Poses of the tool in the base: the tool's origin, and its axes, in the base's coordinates. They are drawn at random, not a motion.
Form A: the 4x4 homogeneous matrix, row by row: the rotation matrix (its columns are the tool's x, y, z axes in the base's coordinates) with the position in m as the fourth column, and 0 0 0 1 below. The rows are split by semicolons.
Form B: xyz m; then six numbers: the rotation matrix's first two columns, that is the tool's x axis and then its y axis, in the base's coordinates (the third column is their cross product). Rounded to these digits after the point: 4 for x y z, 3 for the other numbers. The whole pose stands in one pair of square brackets.
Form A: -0.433 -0.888 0.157 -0.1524; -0.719 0.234 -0.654 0.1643; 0.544 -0.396 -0.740 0.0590; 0 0 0 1
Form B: [-0.1524 0.1643 0.0590 -0.433 -0.719 0.544 -0.888 0.234 -0.396]
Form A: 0.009 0.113 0.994 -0.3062; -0.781 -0.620 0.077 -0.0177; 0.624 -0.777 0.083 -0.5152; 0 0 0 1
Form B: [-0.3062 -0.0177 -0.5152 0.009 -0.781 0.624 0.113 -0.620 -0.777]
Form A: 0.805 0.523 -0.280 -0.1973; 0.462 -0.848 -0.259 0.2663; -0.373 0.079 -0.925 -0.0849; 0 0 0 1
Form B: [-0.1973 0.2663 -0.0849 0.805 0.462 -0.373 0.523 -0.848 0.079]
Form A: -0.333 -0.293 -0.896 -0.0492; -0.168 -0.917 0.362 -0.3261; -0.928 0.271 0.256 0.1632; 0 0 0 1
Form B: [-0.0492 -0.3261 0.1632 -0.333 -0.168 -0.928 -0.293 -0.917 0.271]
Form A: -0.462 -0.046 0.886 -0.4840; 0.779 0.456 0.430 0.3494; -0.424 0.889 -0.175 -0.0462; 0 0 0 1
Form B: [-0.4840 0.3494 -0.0462 -0.462 0.779 -0.424 -0.046 0.456 0.889]
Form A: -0.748 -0.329 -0.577 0.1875; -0.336 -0.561 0.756 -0.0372; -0.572 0.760 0.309 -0.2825; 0 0 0 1
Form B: [0.1875 -0.0372 -0.2825 -0.748 -0.336 -0.572 -0.329 -0.561 0.760]
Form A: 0.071 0.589 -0.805 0.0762; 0.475 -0.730 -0.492 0.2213; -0.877 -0.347 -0.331 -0.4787; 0 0 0 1
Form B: [0.0762 0.2213 -0.4787 0.071 0.475 -0.877 0.589 -0.730 -0.347]
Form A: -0.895 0.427 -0.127 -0.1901; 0.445 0.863 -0.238 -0.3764; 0.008 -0.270 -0.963 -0.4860; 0 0 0 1
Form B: [-0.1901 -0.3764 -0.4860 -0.895 0.445 0.008 0.427 0.863 -0.270]
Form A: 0.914 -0.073 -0.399 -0.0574; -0.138 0.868 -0.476 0.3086; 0.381 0.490 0.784 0.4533; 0 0 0 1
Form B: [-0.0574 0.3086 0.4533 0.914 -0.138 0.381 -0.073 0.868 0.490]
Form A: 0.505 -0.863 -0.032 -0.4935; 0.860 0.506 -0.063 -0.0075; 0.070 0.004 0.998 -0.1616; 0 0 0 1
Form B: [-0.4935 -0.0075 -0.1616 0.505 0.860 0.070 -0.863 0.506 0.004]
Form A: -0.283 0.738 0.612 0.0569; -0.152 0.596 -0.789 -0.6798; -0.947 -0.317 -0.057 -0.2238; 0 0 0 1
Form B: [0.0569 -0.6798 -0.2238 -0.283 -0.152 -0.947 0.738 0.596 -0.317]
